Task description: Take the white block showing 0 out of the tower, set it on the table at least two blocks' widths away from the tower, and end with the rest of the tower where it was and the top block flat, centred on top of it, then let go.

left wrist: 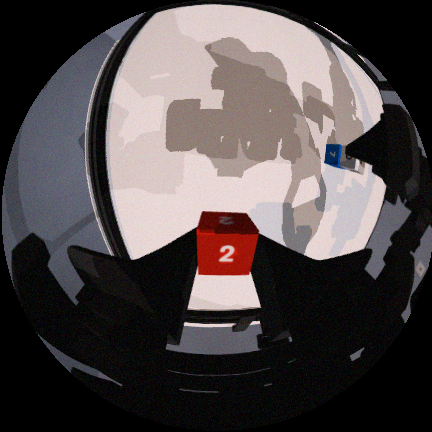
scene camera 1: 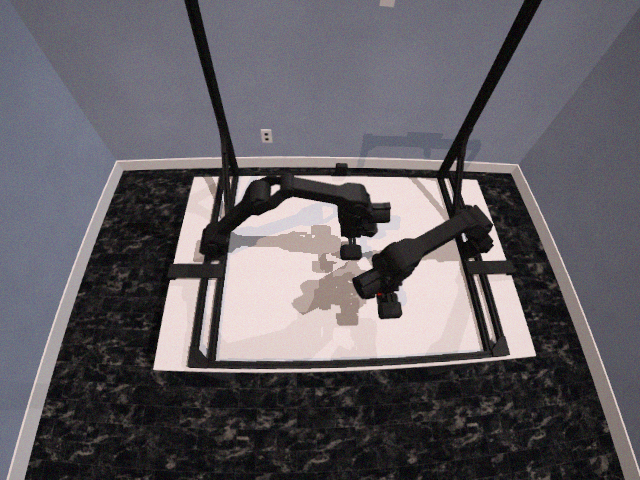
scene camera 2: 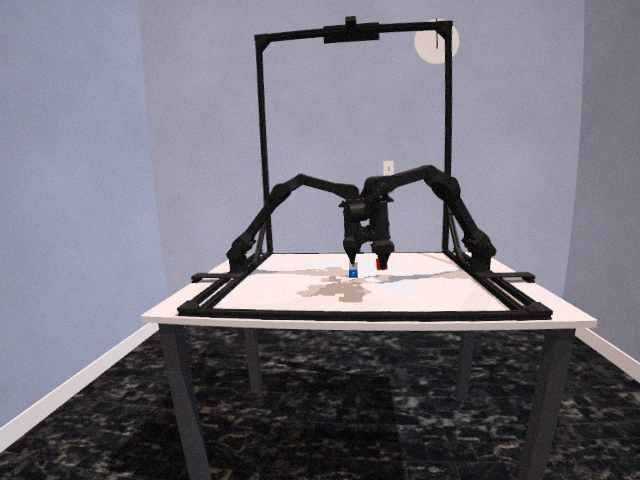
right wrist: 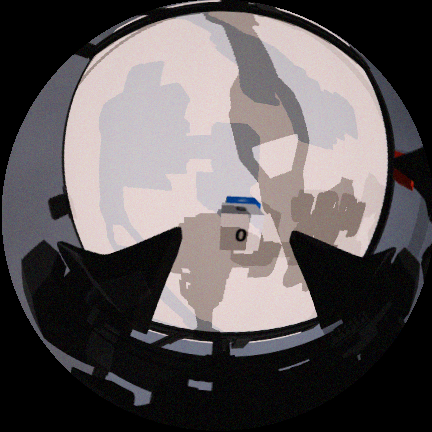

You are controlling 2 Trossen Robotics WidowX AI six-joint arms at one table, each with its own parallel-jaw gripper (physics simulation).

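Pixels of known places: left gripper, fingertip midpoint: (left wrist: 222, 232) (scene camera 1: 381, 294) (scene camera 2: 382, 268); right gripper, fingertip midpoint: (left wrist: 361, 160) (scene camera 1: 346, 244) (scene camera 2: 352, 260) (right wrist: 237, 234); left arm's base, origin of the base link: (scene camera 1: 470, 250) (scene camera 2: 480, 270); right arm's base, origin of the base link: (scene camera 1: 215, 251) (scene camera 2: 238, 271) (right wrist: 220, 339).
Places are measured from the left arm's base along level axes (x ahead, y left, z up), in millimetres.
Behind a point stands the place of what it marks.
Note:
The white block showing 0 (scene camera 2: 353, 266) {z 22, x 467, y 14 mm} (left wrist: 351, 162) {z 32, x 460, y 13 mm} (right wrist: 234, 235) {z 38, x 470, y -7 mm} sits on the blue block showing 7 (scene camera 2: 353, 274) {z -7, x 467, y 18 mm} (left wrist: 332, 155) {z -2, x 465, y 19 mm} (right wrist: 242, 201) {z 4, x 452, y 2 mm}, which stands on the table. My right gripper (scene camera 2: 353, 260) {z 38, x 469, y -5 mm} (right wrist: 237, 234) {z 38, x 469, y -5 mm} is open above the tower, its fingertips near the white block's top, one on either side, with gaps in the right wrist view. In scene camera 1 its near finger hides the tower. My left gripper (scene camera 2: 382, 265) {z 63, x 376, y 182 mm} (left wrist: 222, 232) {z 63, x 376, y 182 mm} is shut on the red block showing 2 (scene camera 2: 378, 264) {z 81, x 389, y 198 mm} (left wrist: 227, 260) {z 92, x 376, y 181 mm} (right wrist: 403, 177), held above the table, right of the tower in scene camera 2.
The white table (scene camera 1: 258, 330) {z -19, x 753, y 265 mm} (scene camera 2: 248, 302) {z -19, x 783, y 267 mm} has a black frame (scene camera 1: 330, 364) {z -5, x 535, y 371 mm} (scene camera 2: 361, 314) {z 0, x 445, y 379 mm} around its work area. The two arms' wrists are close together over the middle in scene camera 2. Arm shadows fall across the table.

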